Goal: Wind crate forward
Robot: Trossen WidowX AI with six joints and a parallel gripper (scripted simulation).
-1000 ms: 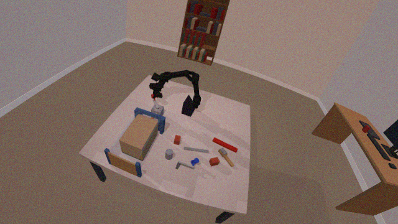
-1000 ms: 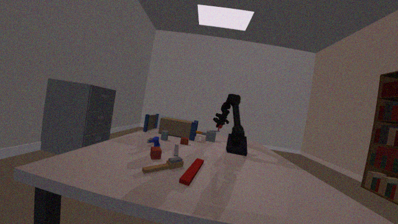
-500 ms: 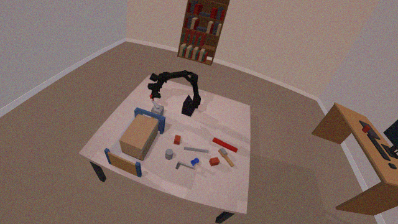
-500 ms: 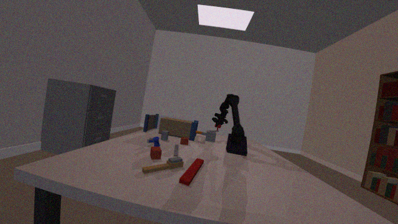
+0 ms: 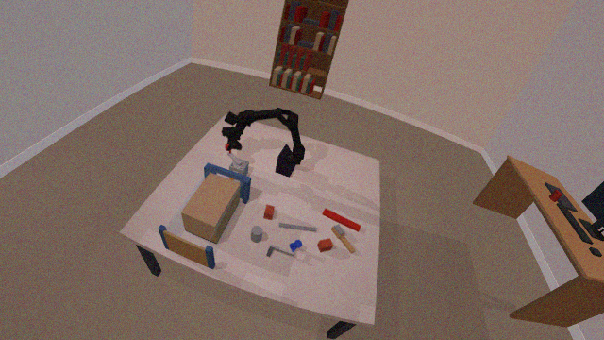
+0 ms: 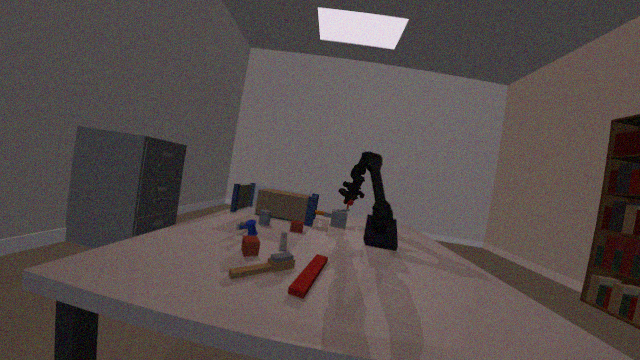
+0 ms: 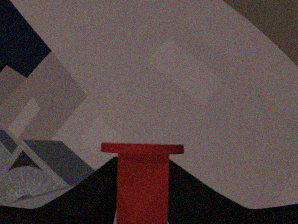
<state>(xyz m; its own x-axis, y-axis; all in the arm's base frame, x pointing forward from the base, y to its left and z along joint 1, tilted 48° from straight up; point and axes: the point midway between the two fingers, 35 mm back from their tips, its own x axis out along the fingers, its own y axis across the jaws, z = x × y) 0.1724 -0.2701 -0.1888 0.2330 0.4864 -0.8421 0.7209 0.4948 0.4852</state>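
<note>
My gripper tip is 5 cm to the right of the winch handle and 3 cm above it. The rest, counted from my gripper tip: blue frame: 19 cm ahead, 12 cm to the left, 3 cm below; red knob: 1 cm behind, 1 cm to the left; grey winch: 2 cm ahead, 9 cm to the left, 10 cm below.
</note>
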